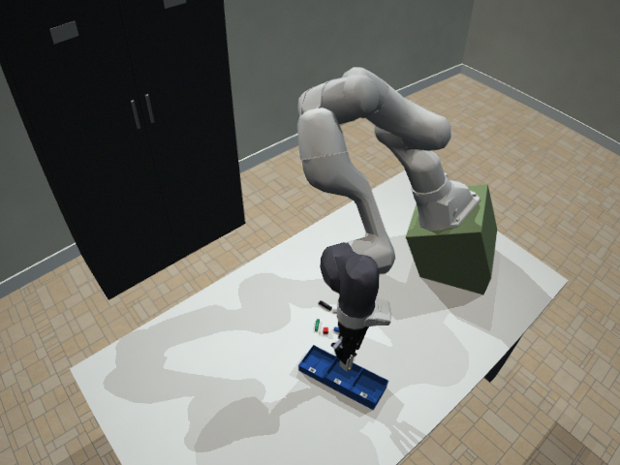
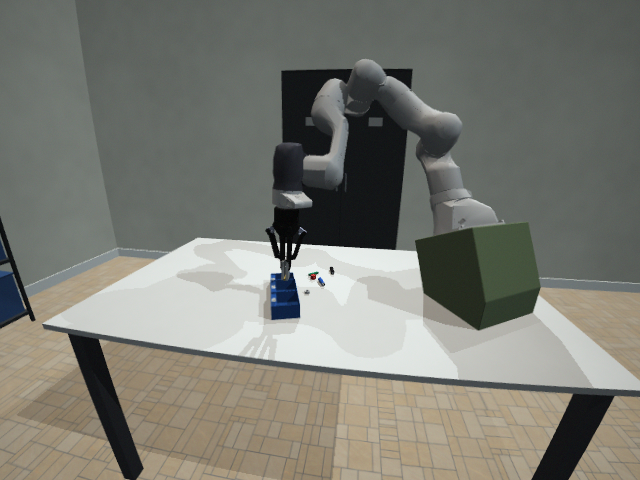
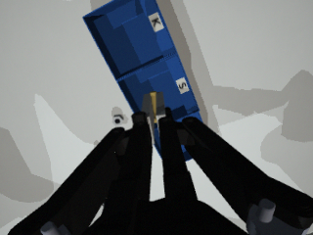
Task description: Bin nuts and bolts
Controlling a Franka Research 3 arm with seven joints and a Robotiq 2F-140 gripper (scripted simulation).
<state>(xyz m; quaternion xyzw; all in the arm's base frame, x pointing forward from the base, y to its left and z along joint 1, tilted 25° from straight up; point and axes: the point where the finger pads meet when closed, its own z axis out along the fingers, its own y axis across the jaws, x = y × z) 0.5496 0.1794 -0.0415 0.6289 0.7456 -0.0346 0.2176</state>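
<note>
My gripper is now 30 mm above the bolt and 10 mm to the left of it. From my hand the other things lie so: grey nut: 100 mm below, 60 mm behind, 50 mm to the right; then blue piece: 130 mm to the right, 100 mm below, 90 mm behind; then blue bin: 80 mm below, 10 mm ahead.
</note>
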